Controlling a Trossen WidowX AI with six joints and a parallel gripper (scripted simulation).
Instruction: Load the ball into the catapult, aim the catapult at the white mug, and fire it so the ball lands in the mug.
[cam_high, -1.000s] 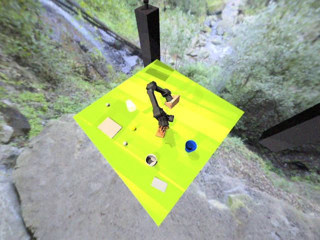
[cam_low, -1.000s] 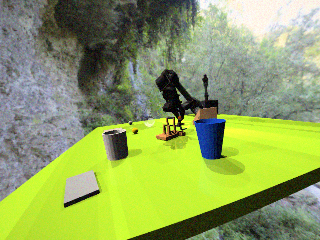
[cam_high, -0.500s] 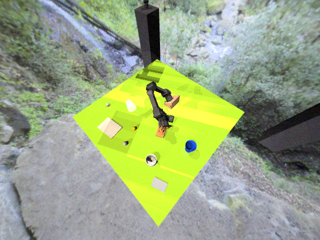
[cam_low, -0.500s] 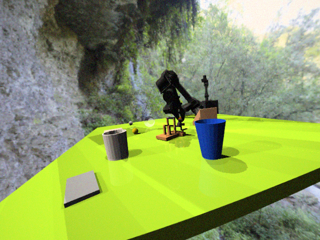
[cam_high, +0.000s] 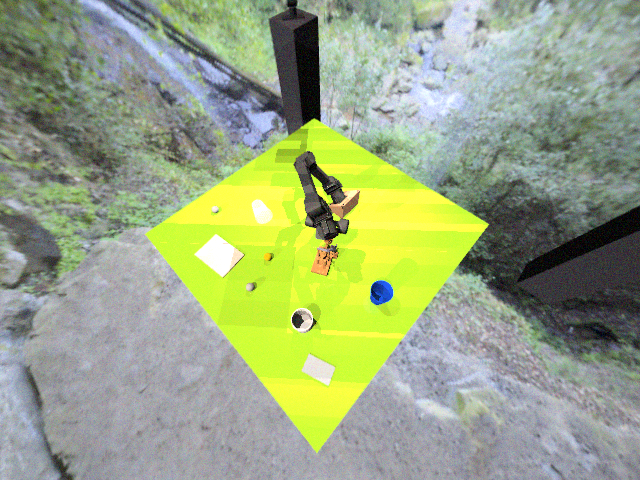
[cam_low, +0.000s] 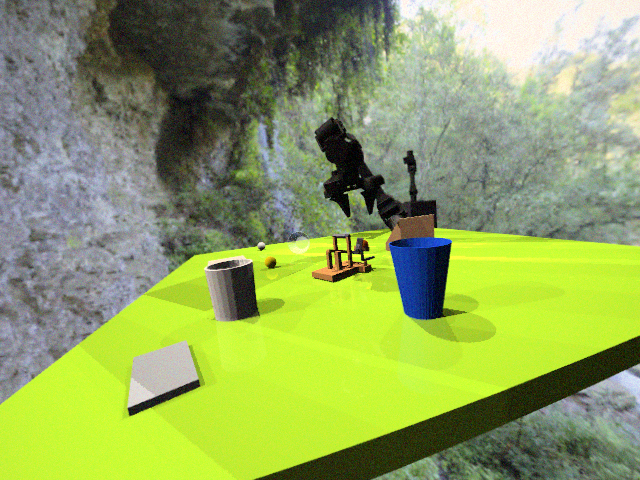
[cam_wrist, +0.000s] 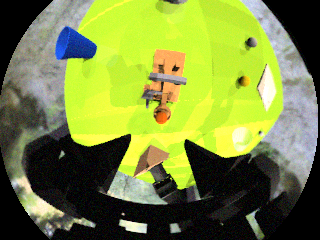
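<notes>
Right now the orange ball is 9 cm below my gripper tip and 1 cm behind it. From my gripper tip the other things lie so: yellow ball 26 cm ahead, 18 cm to the right, 13 cm below; then blue cup 35 cm to the left, 12 cm below, 6 cm ahead; then wooden catapult 10 cm below, 5 cm ahead, 3 cm to the left.
</notes>
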